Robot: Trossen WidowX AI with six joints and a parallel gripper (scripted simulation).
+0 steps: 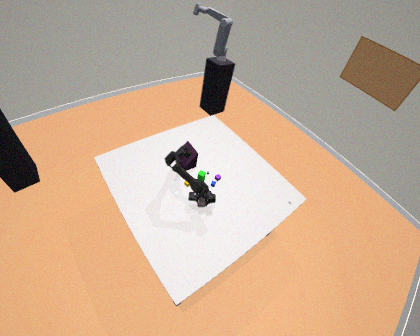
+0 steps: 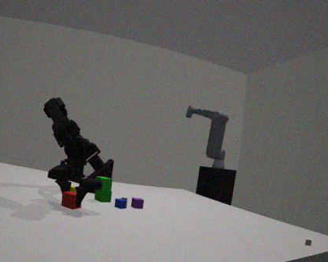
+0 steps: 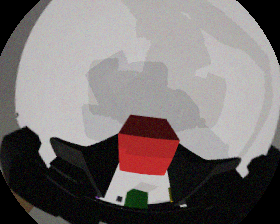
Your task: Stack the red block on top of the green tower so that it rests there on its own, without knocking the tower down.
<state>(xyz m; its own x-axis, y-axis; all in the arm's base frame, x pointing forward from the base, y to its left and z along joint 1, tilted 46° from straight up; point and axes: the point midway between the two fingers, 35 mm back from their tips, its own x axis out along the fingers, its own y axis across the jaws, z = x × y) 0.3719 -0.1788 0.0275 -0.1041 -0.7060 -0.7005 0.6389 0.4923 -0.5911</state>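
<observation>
The blue block lies 80 mm behind my gripper tip, 180 mm to the left of it and 10 mm above it. Round my gripper tip: red block 20 mm above; then yellow block 190 mm behind, 20 mm to the left, 10 mm above; then purple block 110 mm behind, 260 mm to the left, 10 mm above.
</observation>
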